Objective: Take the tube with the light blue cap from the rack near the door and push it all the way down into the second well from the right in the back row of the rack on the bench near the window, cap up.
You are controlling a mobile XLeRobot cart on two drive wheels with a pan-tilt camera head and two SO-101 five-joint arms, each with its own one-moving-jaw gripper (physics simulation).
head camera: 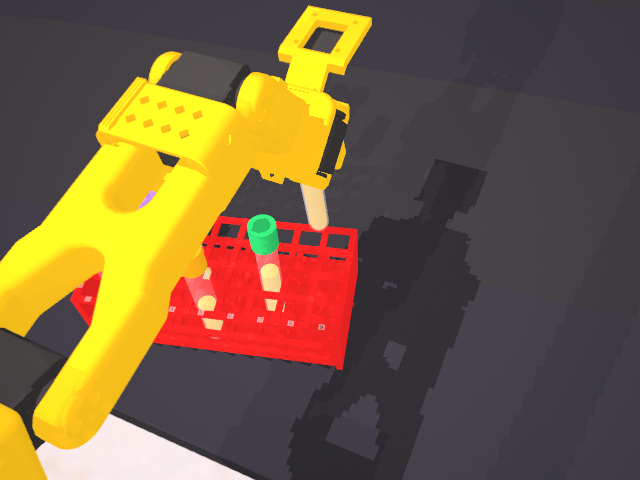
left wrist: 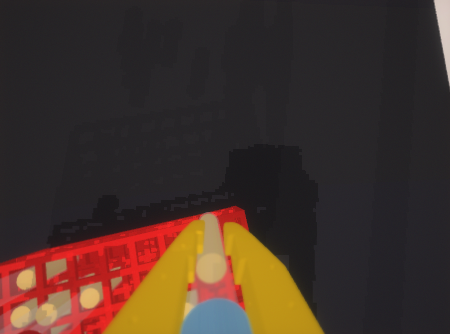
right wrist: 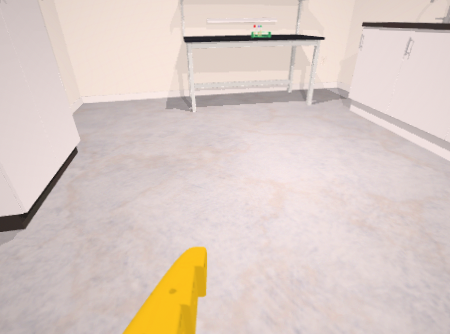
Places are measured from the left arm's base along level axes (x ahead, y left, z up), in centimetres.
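Pixels of known places: left end effector, tool point: (head camera: 315,154) (left wrist: 204,232); right end effector, tool point: (right wrist: 206,265).
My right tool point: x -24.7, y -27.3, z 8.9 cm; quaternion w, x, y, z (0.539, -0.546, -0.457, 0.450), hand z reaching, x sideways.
Note:
Behind a point stands the place of what it marks.
My left gripper (left wrist: 214,227) @[x 31.8, y 0.1, z 11.6 cm] is shut on the tube with the light blue cap (head camera: 315,206) @[x 29.9, y -0.5, z 8.5 cm] (left wrist: 216,317) @[x 30.4, y -0.3, z 14.2 cm]; the cap shows low between the jaws in the left wrist view. The tube points downward, cap up, slightly tilted in the head view. Its rounded lower end is drawn over the back rim of the red rack (head camera: 349,310) @[x 27.4, y -3.9, z 0.5 cm] (left wrist: 100,242) @[x 28.8, y 9.4, z 1.7 cm], near the divider between the two rightmost back wells. It appears above the rim; the exact height is unclear. The arm hides the fingertips in the head view. My right gripper (right wrist: 199,255) is open, with one notched jaw in view, far from the rack.
A green-capped tube (head camera: 263,235) @[x 24.8, y 0.7, z 10.6 cm] stands in the red rack left of the held tube. An orange-capped tube (head camera: 196,263) @[x 21.6, y 3.9, z 10.0 cm] is partly hidden by the arm. In the right wrist view, a distant bench (right wrist: 225,38) @[x -311.9, y 28.4, z -1.3 cm] bears a green rack (right wrist: 261,35) @[x -310.1, y 67.5, z -0.1 cm]; white cabinets stand at both sides.

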